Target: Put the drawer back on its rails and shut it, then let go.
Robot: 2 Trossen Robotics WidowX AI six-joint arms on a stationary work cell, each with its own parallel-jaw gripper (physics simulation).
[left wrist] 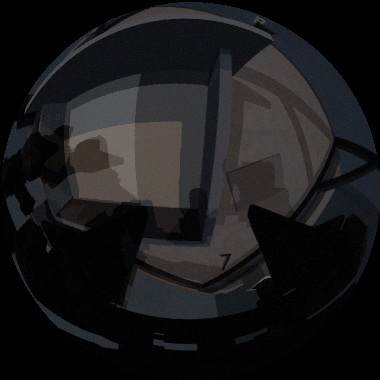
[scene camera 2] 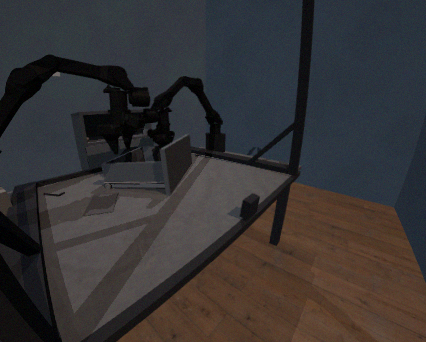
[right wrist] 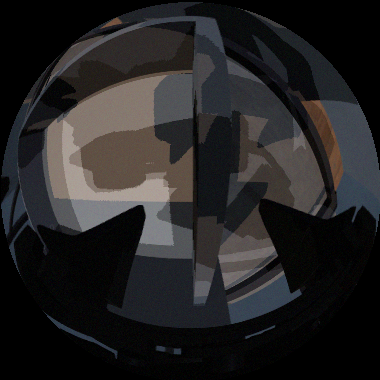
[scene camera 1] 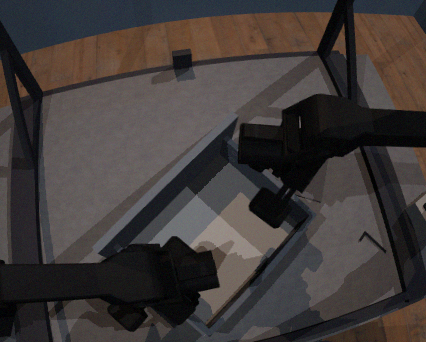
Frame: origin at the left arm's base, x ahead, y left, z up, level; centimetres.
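Seen in the pictures: left gripper, fingertip midpoint: (left wrist: 198, 211) (scene camera 2: 122, 151) (scene camera 1: 284, 191); right gripper, fingertip midpoint: (left wrist: 49, 151) (right wrist: 203, 208); left arm's base, link origin: (left wrist: 263, 282); right arm's base, link origin: (scene camera 2: 215, 133).
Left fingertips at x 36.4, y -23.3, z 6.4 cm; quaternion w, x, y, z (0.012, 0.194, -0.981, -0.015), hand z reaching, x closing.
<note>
Pixels of each thing's top centre, then the offset from my left fingertips to it. "pt": a spot on its surface instead.
- dark block, top centre: (scene camera 2: 250, 197) (scene camera 1: 181, 52) dx -0.7, dy -46.1, dz -7.7 cm
- thin flat square, surface spot: (left wrist: 257, 182) (scene camera 2: 103, 202) pt dx -12.9, dy -2.8, dz -13.3 cm
- small bent dark rod, top centre: (scene camera 1: 373, 245) (left wrist: 222, 263) (scene camera 2: 53, 192) dx -18.4, dy +20.8, dz -13.0 cm
The grey drawer, with a taller front panel (scene camera 1: 170, 182) (scene camera 2: 177, 162) and a tan-lit floor, is upright on the table and turned diagonally, apart from the cabinet (scene camera 2: 77, 132). My left gripper (scene camera 1: 287, 192) (scene camera 2: 121, 147) (left wrist: 198, 211) is open above one side wall (left wrist: 215, 140) of the drawer, near its back corner. My right gripper (scene camera 1: 155, 312) (right wrist: 203, 208) is open, its fingers on either side of the opposite side wall (right wrist: 212, 75), not closed on it. Its fingertips are hidden in scene camera 1 by the arm. Whether the drawer's underside touches the table fully is too dark to tell.
A dark block (scene camera 1: 182, 59) (scene camera 2: 249, 206) stands at the table's edge. A thin flat square (scene camera 2: 101, 204) (left wrist: 257, 182) and a small bent dark rod (scene camera 1: 372, 241) (scene camera 2: 54, 194) (left wrist: 225, 260) lie beside the drawer. A dark frame post (scene camera 2: 302, 85) rises at the table's corner.
</note>
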